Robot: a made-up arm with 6 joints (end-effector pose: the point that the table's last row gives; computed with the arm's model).
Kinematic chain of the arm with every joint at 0, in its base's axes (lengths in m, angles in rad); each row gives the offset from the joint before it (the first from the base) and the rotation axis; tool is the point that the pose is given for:
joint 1: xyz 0 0 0.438 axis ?
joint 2: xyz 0 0 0 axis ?
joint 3: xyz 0 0 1.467 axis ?
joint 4: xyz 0 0 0 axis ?
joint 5: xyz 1.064 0 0 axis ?
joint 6: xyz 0 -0.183 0 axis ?
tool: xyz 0 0 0
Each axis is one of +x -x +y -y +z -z.
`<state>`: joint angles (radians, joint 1 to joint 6).
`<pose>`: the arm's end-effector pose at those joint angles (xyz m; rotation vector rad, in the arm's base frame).
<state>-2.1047 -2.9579 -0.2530 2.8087 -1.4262 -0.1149</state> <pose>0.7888 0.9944 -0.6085 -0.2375 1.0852 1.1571</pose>
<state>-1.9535 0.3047 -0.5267 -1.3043 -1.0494 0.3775</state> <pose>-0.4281 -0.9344 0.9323 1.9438 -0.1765 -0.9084</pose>
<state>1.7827 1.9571 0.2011 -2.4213 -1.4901 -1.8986</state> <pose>-0.3541 0.9920 -1.1383 -0.6954 -1.3234 2.2904</pose>
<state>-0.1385 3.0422 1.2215 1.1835 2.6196 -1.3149</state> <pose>0.0366 -0.0749 -2.0946 1.8253 -0.0867 1.2938</pose>
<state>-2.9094 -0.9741 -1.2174 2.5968 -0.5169 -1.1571</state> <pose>0.1898 -0.1160 1.0980 0.1947 -1.9729 2.2301</pose>
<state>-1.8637 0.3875 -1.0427 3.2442 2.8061 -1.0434</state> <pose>-0.0235 -0.7083 0.7401 1.5663 -0.1907 1.6823</pose>
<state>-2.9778 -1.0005 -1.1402 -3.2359 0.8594 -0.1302</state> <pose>0.2061 -0.1506 1.0989 -0.1383 2.1186 -0.1499</pose>
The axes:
joint 1: +z
joint 2: +y
joint 3: -y
joint 4: -x
joint 5: -y
joint 6: -x

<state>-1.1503 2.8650 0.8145 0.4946 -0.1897 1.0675</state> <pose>-0.1525 -0.0535 -1.9572 0.1602 1.7139 0.8360</pose>
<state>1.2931 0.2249 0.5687 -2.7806 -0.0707 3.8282</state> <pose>0.2056 1.3459 2.1658 -0.6218 -0.9723 0.9627</pose>
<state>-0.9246 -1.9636 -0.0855 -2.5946 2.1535 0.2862</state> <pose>-0.8305 1.3607 0.9194 -2.3088 1.9051 0.4783</pose>
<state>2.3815 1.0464 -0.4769 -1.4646 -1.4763 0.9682</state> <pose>-0.8119 0.7986 0.1011 1.1508 -2.1899 -1.2897</pose>
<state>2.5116 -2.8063 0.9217 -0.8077 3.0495 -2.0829</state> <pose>1.2398 -0.7474 -1.4259 1.1587 1.4159 2.2598</pose>
